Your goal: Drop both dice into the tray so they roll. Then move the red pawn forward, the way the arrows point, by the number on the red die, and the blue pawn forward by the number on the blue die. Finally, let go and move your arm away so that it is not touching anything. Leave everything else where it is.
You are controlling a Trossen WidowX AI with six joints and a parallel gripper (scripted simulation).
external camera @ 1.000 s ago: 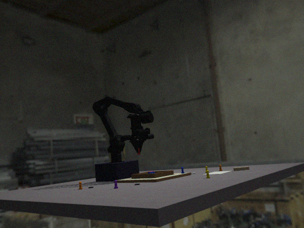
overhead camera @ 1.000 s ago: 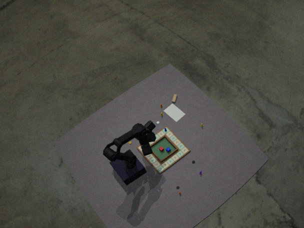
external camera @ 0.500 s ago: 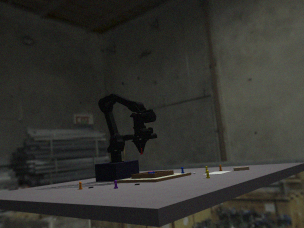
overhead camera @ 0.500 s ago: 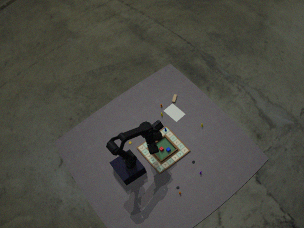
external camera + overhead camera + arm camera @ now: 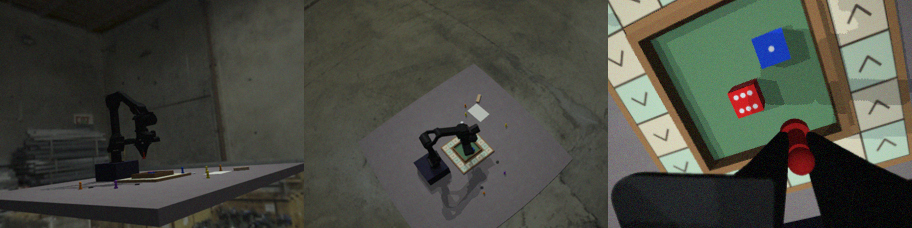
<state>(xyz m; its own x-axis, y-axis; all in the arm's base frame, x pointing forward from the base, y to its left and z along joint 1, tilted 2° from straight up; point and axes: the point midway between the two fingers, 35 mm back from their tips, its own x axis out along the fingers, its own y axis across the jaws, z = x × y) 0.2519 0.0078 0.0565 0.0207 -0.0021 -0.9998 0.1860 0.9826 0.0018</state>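
Now: gripper tip 10 cm short of the blue pawn, 17 cm to the right of it and 9 cm above it. The rest, counted from my gripper tip: white disc (9 cm ahead, 27 cm to the left, 11 cm below); purple pawn (15 cm ahead, 28 cm to the right, 10 cm below); red pawn (1 cm above).
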